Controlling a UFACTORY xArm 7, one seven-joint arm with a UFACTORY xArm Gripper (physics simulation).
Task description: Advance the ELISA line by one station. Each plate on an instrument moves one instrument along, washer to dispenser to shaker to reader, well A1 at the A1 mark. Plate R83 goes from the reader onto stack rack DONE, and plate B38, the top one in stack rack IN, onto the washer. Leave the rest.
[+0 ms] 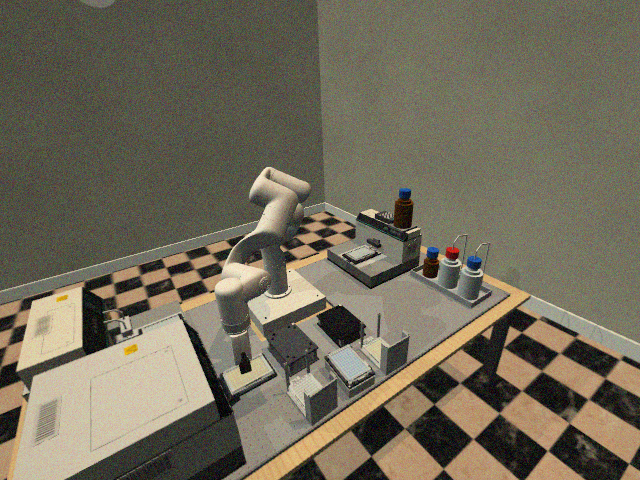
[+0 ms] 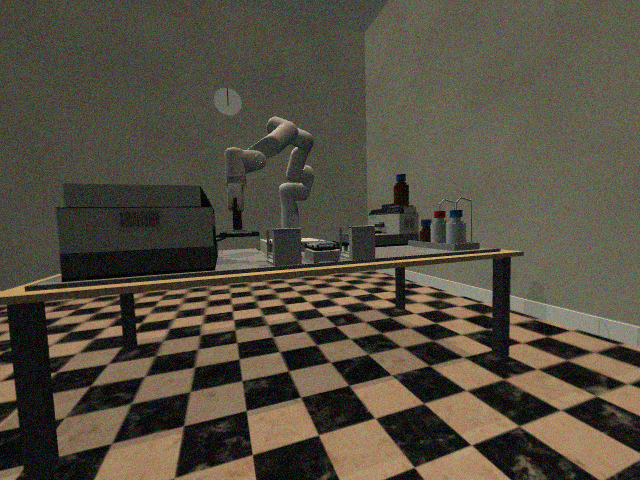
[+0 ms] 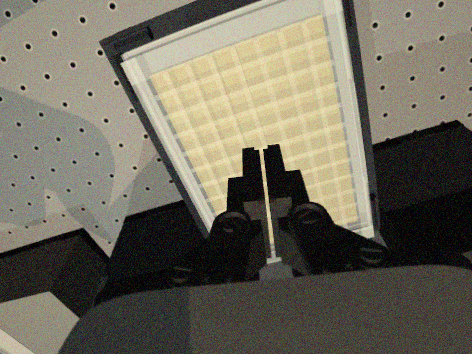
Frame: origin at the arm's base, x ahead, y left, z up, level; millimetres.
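Seen in the pictures: gripper, fingertip midpoint: [image 1: 246, 371] [image 2: 237, 229] [image 3: 263, 173]; arm's base, origin of the base link: [image 1: 277, 290].
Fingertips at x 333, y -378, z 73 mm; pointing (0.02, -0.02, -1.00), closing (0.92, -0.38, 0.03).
Note:
Offsets run from my fingertips to a thing's top centre. "pt": to the spot under its first point.
A plate with yellow wells {0 mm up, 5 mm ahead, 2 mm left} [image 1: 262, 372] [image 3: 260, 100] lies on the dark carrier {14 mm down, 4 mm ahead, 3 mm left} [image 2: 249, 234] [image 3: 361, 100] sticking out of the big white instrument {145 mm up, 56 mm back, 276 mm right} [image 1: 139, 382] [image 2: 134, 232]. No plate label can be read. My gripper [image 1: 245, 369] [image 2: 237, 228] [image 3: 263, 173] is shut and empty, its fingers together low over the yellow plate; whether they touch it is unclear. One stack rack {pt 51 mm down, 206 mm ahead, 104 mm left} [image 1: 321, 401] [image 2: 286, 246] holds white plates. Another rack {pt 40 mm down, 268 mm ahead, 387 mm left} [image 1: 395, 352] [image 2: 361, 242] holds a cream plate. Which is IN or DONE cannot be read. Another plate {31 mm down, 223 mm back, 838 mm left} [image 1: 360, 253] sits on the back right instrument {pt 4 mm down, 14 mm back, 966 mm left} [image 1: 410, 250].
A blue-welled plate {56 mm down, 170 mm ahead, 270 mm left} [image 1: 348, 363] lies on a low holder between the racks. A dark grey block {55 mm down, 55 mm back, 210 mm left} [image 1: 292, 343] and a black block {73 mm down, 7 mm back, 422 mm left} [image 1: 341, 324] stand near the arm base. Another white instrument [image 1: 56, 328] is at far left. Bottles stand in a tray {pt 103 mm down, 341 mm ahead, 920 mm left} [image 1: 478, 300] at right.

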